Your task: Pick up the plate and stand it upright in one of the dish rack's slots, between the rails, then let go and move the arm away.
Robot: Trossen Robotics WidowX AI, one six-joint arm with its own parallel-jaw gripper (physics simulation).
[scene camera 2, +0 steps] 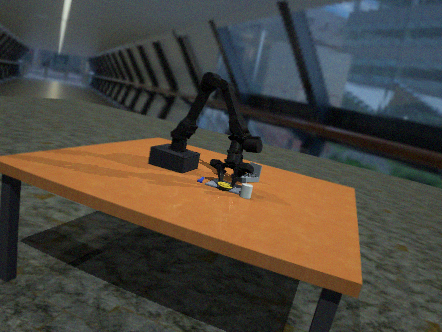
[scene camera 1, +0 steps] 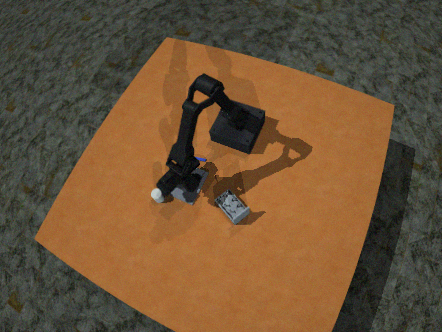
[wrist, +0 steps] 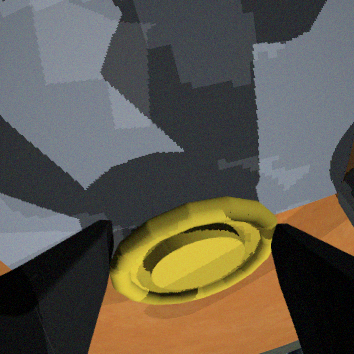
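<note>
The yellow plate (scene camera 2: 225,185) (wrist: 200,265) is round, with a raised rim. It is at the edge of a flat grey slab (scene camera 1: 192,200) (wrist: 300,100), and orange table shows below it in the wrist view. My gripper (scene camera 2: 228,182) (wrist: 194,235) is low over the slab, with a fingertip against each side of the plate's rim. It is shut on the plate. The arm hides the plate in scene camera 1. The grey dish rack (scene camera 1: 243,215) (scene camera 2: 256,169) stands on the table a short way from the slab, with small rails inside.
A white cylinder (scene camera 1: 158,195) (scene camera 2: 246,191) stands close beside the slab and the gripper. A small blue object (scene camera 1: 201,160) (scene camera 2: 200,179) lies on the slab's other side, towards the arm's black base (scene camera 1: 230,136) (scene camera 2: 174,159). All stand on the orange table (scene camera 1: 280,270) (scene camera 2: 200,215).
</note>
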